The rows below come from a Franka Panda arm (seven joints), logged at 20 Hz.
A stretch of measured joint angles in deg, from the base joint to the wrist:
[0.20 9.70 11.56 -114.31 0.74 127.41 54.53]
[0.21 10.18 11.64 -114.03 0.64 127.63 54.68]
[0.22 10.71 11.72 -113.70 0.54 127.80 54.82]
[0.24 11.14 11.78 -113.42 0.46 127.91 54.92]
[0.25 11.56 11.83 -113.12 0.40 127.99 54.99]
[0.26 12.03 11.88 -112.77 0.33 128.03 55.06]
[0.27 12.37 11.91 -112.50 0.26 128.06 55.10]
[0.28 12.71 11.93 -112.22 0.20 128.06 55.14]
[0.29 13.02 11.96 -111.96 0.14 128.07 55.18]
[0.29 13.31 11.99 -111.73 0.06 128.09 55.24]
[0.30 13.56 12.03 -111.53 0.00 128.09 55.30]
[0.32 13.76 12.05 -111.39 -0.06 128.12 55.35]
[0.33 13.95 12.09 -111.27 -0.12 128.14 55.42]
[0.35 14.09 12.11 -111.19 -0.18 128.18 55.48]
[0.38 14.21 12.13 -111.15 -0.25 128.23 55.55]
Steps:
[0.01 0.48 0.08 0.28 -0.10 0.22 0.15]
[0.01 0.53 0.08 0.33 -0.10 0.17 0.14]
[0.02 0.43 0.06 0.28 -0.08 0.11 0.10]
[0.01 0.42 0.05 0.30 -0.06 0.08 0.07]
[0.01 0.47 0.05 0.35 -0.07 0.04 0.07]
[0.01 0.34 0.03 0.27 -0.07 0.03 0.04]
[0.01 0.34 0.02 0.28 -0.06 0.00 0.04]
[0.01 0.31 0.03 0.26 -0.06 0.01 0.04]
[0.00 0.29 0.03 0.23 -0.08 0.02 0.06]
[0.01 0.25 0.04 0.20 -0.06 0.00 0.06]
[0.02 0.20 0.02 0.14 -0.06 0.03 0.05]
[0.01 0.19 0.04 0.12 -0.06 0.02 0.07]
[0.02 0.14 0.02 0.08 -0.06 0.04 0.06]
[0.03 0.12 0.02 0.04 -0.07 0.05 0.07]

